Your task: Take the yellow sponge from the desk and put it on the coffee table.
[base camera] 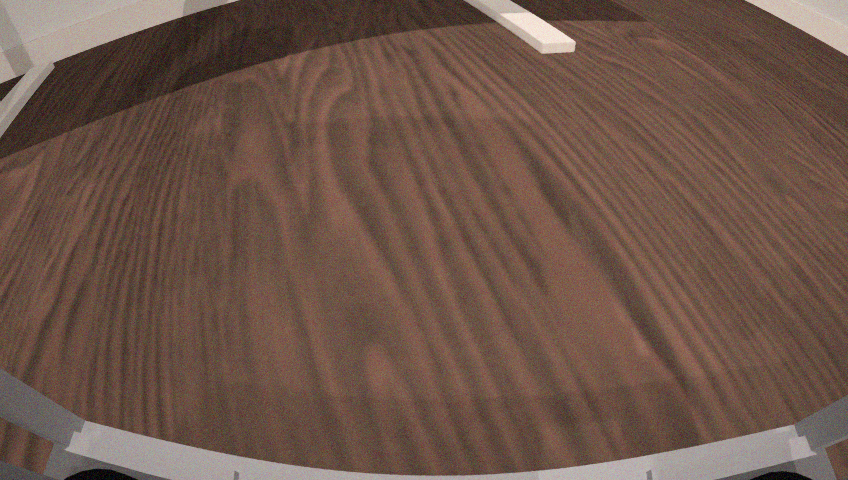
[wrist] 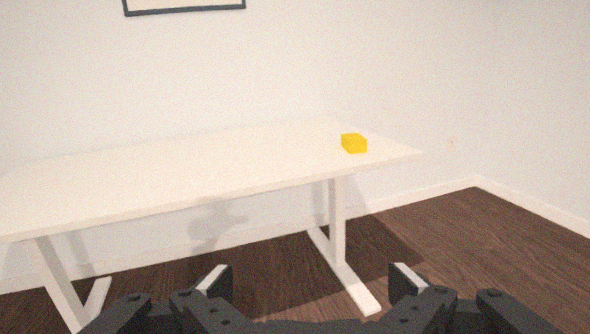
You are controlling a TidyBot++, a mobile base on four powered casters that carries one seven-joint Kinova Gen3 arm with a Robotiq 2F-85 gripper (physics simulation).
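Frame: origin at the arm's base, x ahead, y left, z up, level; metres.
Where they show: gripper, fingertip midpoint: (wrist: 310,282).
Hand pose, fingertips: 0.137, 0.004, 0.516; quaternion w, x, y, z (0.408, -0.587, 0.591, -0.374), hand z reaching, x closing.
Observation:
After its pixels a point has its place, as x, y, z.
The yellow sponge (wrist: 354,143) {0.917, -0.140, 0.359} is a small block on the white desk (wrist: 190,170) {0.836, 0.402, 0.323}, near the desk's right end in the wrist view. My gripper (wrist: 310,282) {0.137, 0.004, 0.516} is open, with its two fingertips wide apart at the bottom of the wrist view. It is well short of the desk and apart from the sponge. The coffee table does not show in either view. The sponge does not show in the base camera view.
A white desk foot (base camera: 544,35) (wrist: 357,292) juts out over the wood floor (base camera: 416,237) {0.409, 0.024, -0.397} (wrist: 475,240) {1.344, -0.932, -0.396}. Another desk foot (base camera: 23,95) {0.876, 1.064, -0.376} (wrist: 98,297) is at the left. A pale wall (wrist: 250,75) {1.484, 0.297, 0.584} stands behind the desk, with a dark-framed picture (wrist: 187,10) {1.373, 0.534, 0.905} on it.

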